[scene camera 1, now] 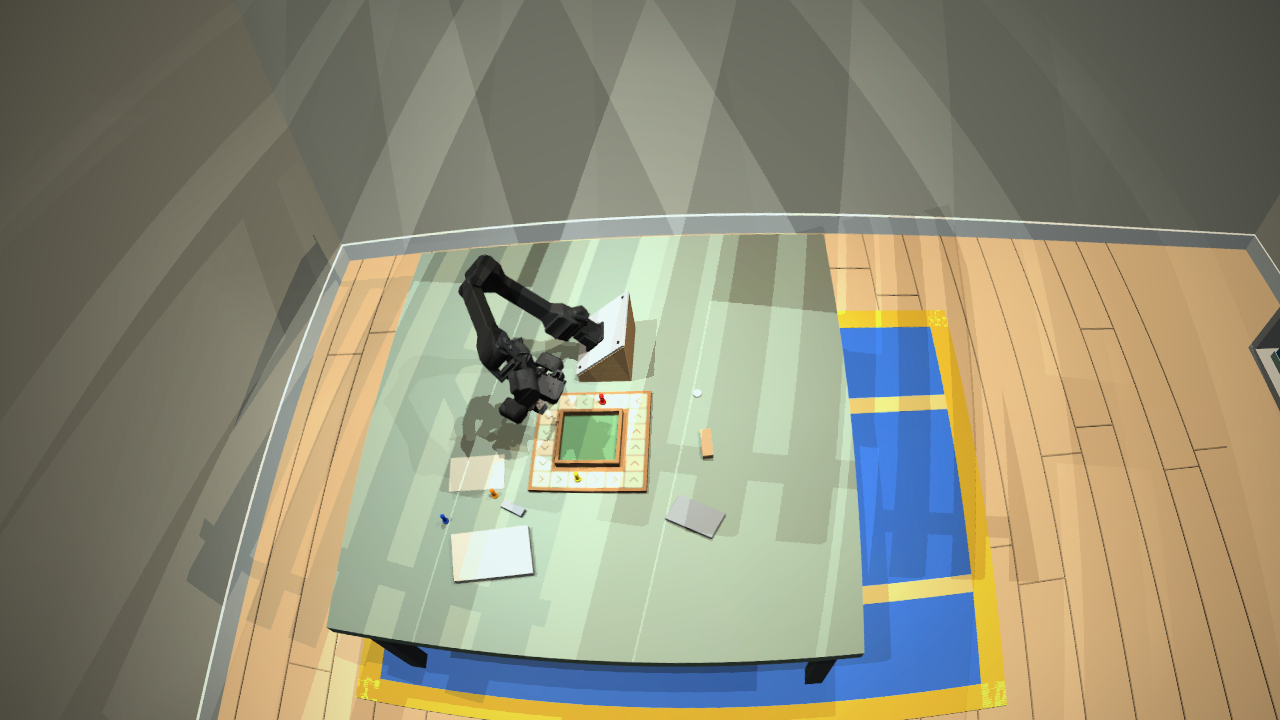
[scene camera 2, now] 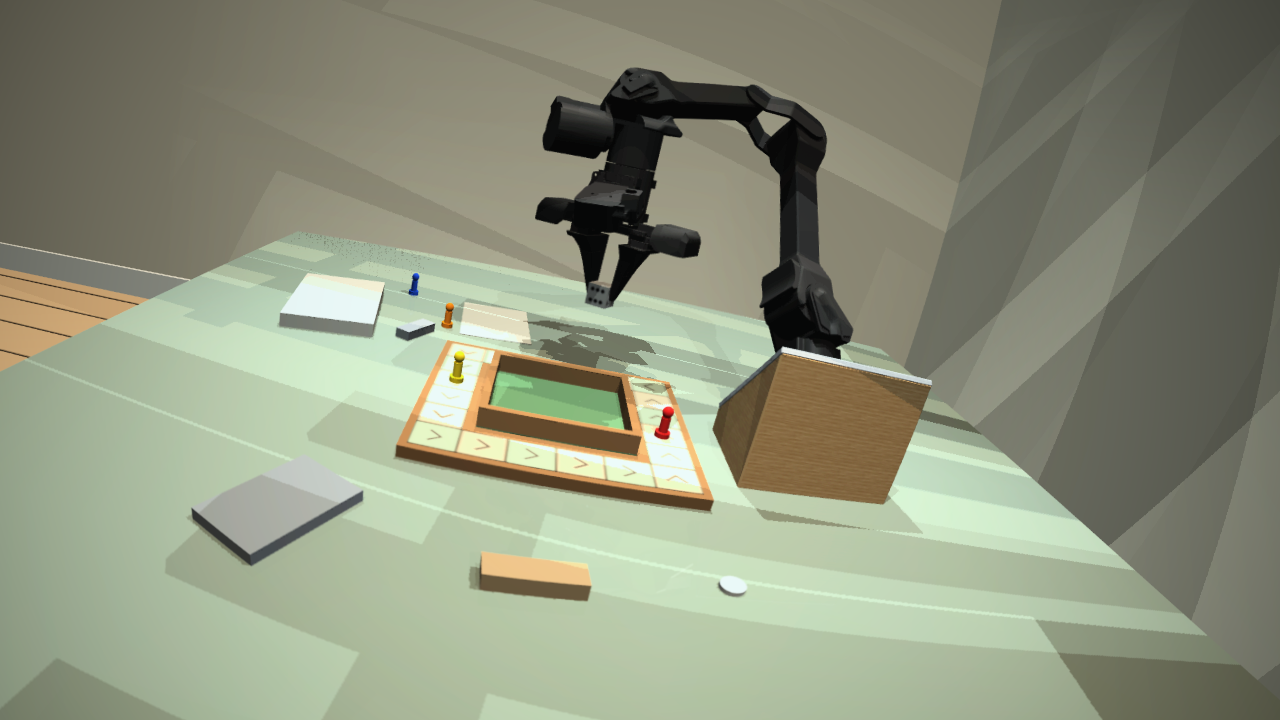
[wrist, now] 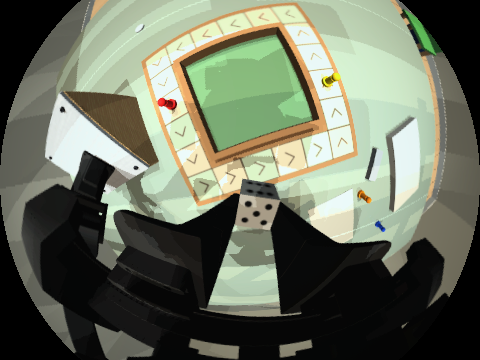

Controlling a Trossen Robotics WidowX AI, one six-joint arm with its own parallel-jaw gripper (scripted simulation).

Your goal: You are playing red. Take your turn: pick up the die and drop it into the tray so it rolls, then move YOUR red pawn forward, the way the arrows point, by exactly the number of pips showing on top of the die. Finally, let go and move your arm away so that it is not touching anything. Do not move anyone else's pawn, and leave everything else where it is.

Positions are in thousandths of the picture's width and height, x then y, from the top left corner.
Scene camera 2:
my gripper: 469, 413
white slab: 254, 422
grey slab: 200, 722
